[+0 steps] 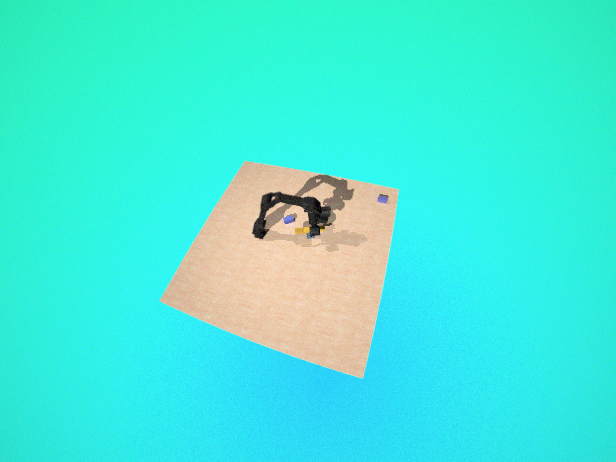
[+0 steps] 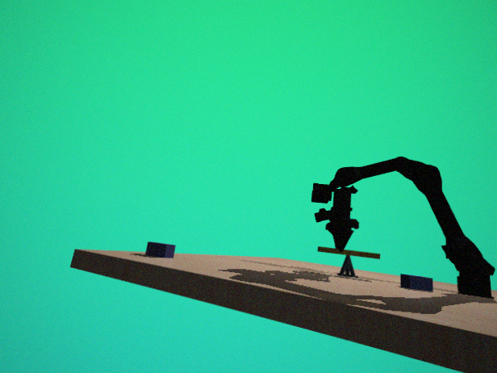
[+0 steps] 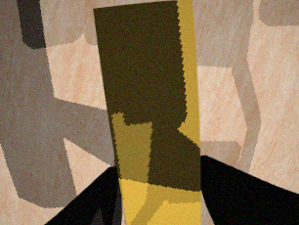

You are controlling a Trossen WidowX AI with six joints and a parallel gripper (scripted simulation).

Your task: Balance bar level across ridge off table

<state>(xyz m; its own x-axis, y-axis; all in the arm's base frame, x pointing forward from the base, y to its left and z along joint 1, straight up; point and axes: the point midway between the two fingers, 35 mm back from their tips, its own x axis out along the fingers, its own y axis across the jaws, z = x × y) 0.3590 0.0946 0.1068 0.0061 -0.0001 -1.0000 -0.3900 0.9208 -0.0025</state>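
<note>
Now: gripper tip 30 mm past the yellow bar and 10 mm to the left of it.
</note>
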